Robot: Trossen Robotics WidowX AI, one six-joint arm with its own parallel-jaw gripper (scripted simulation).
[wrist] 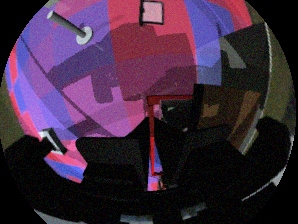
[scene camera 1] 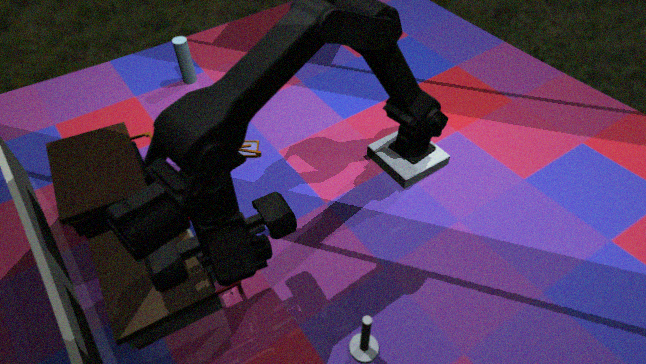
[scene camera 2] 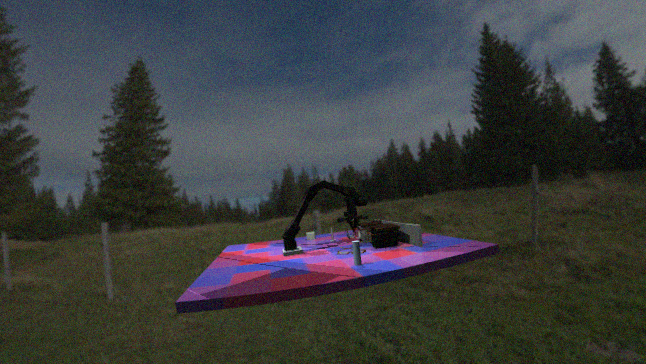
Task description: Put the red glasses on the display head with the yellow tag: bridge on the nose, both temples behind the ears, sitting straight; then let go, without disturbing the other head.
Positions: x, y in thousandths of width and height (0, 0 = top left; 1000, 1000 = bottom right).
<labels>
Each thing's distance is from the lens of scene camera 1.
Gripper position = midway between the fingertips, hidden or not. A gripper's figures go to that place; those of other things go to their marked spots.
my gripper (scene camera 1: 360, 749): 0.69 m
brown display head (scene camera 1: 214, 864): 0.64 m
</labels>
